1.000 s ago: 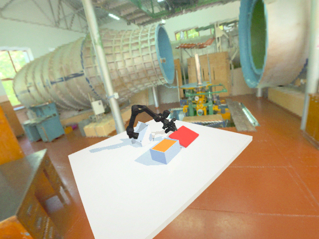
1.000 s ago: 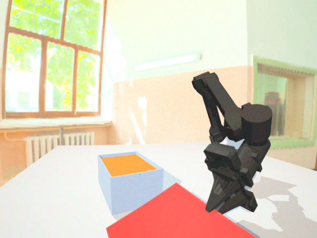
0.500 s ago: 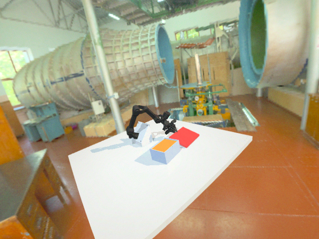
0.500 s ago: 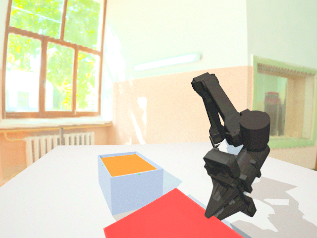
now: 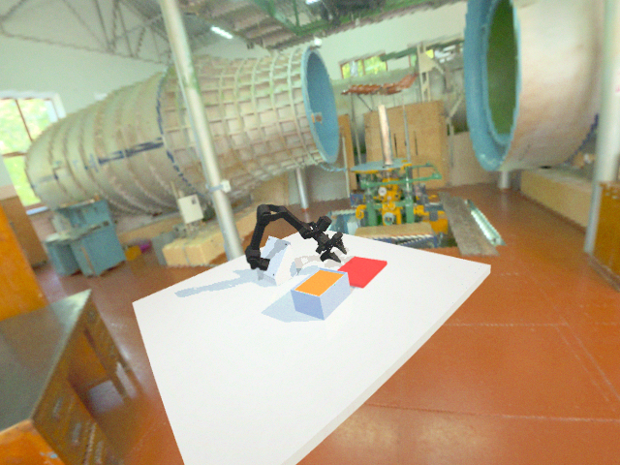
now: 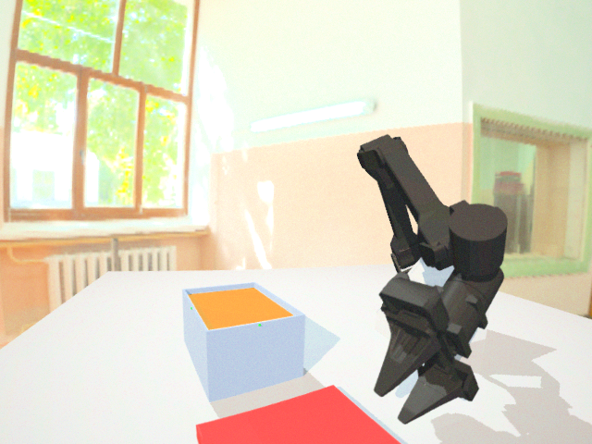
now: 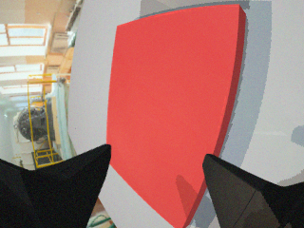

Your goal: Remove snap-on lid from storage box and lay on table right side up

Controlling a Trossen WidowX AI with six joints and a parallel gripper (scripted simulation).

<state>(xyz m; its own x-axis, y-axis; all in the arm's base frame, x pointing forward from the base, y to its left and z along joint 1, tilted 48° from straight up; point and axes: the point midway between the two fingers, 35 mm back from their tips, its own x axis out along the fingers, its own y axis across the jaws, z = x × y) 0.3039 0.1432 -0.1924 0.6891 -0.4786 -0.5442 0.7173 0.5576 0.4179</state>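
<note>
Right now the red lid is 8 cm ahead of my gripper tip, 5 cm below it and 1 cm to the left of it. The rest, counted from my gripper tip: storage box (27 cm to the right, 9 cm ahead, 1 cm below).
</note>
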